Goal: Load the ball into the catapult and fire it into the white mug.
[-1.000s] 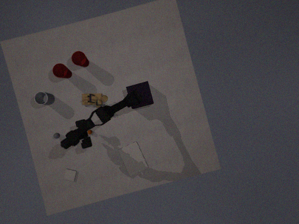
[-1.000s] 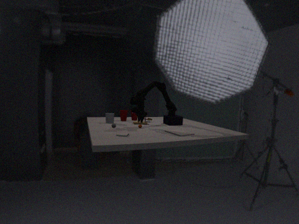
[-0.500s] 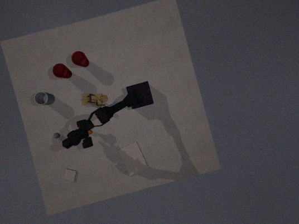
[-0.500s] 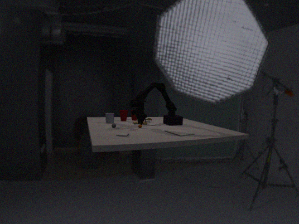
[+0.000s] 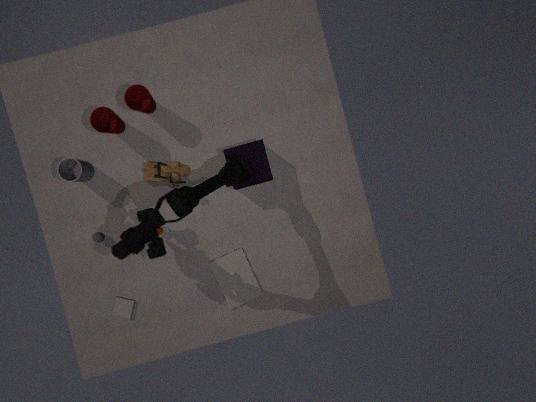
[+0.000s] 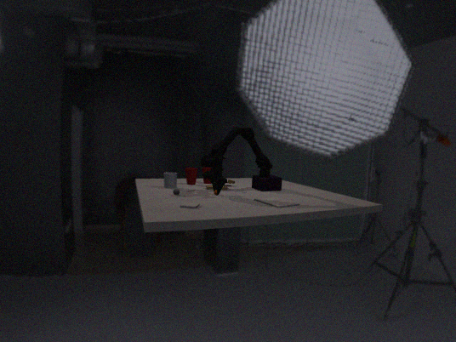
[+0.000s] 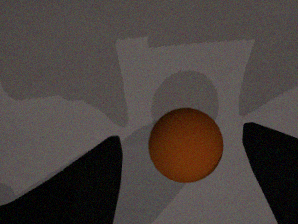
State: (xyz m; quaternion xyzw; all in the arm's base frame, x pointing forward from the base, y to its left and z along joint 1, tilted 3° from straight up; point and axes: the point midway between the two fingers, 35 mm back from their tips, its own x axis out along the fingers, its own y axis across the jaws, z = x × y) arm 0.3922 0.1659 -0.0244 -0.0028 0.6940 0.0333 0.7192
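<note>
The wooden catapult lies 20 cm to the right of my gripper tip, 10 cm behind it and 4 cm above it. The rest, counted from my gripper tip: small white block (27 cm to the left, 21 cm ahead, 1 cm below); orange ball (right at my gripper tip); small grey ball (23 cm ahead, 3 cm to the right, 1 cm above).
</note>
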